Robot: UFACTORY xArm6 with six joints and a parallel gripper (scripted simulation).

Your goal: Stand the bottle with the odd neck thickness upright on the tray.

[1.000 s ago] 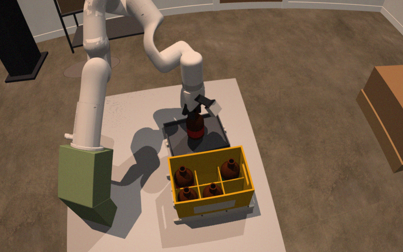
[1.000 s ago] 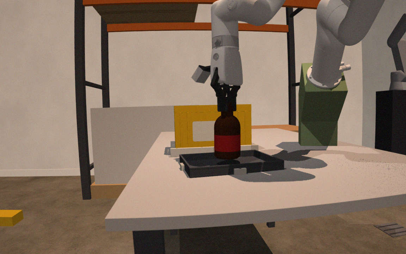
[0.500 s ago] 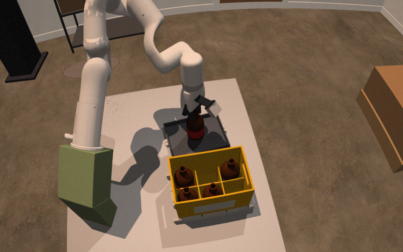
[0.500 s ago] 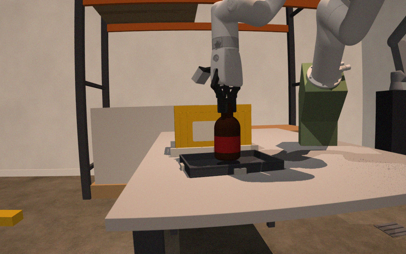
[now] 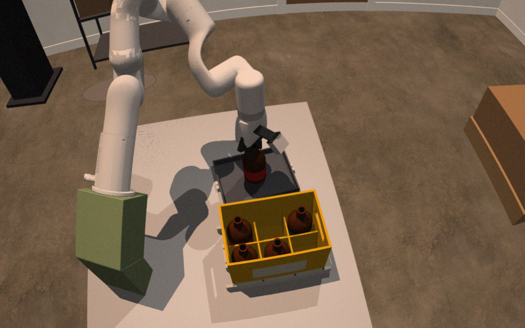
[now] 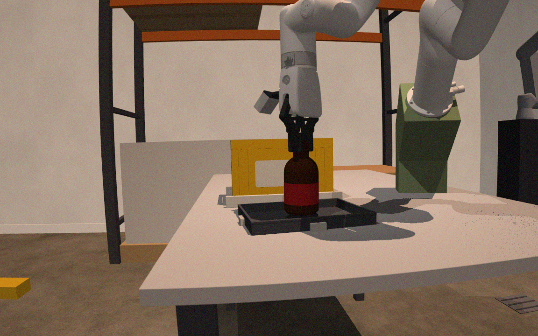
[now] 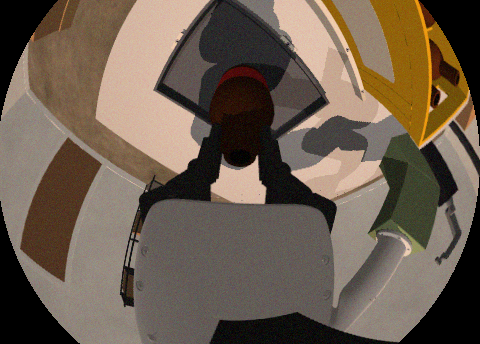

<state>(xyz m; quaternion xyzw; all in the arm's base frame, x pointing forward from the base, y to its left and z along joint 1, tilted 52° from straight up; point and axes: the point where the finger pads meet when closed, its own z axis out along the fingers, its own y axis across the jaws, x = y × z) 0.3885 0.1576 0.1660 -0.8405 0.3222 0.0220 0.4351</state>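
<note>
The glass bottle lies 7 cm below my hand. The rest, counted from my hand: yellow crate 28 cm to the right, 8 cm below, 5 cm ahead; then dark tray 15 cm below.
</note>
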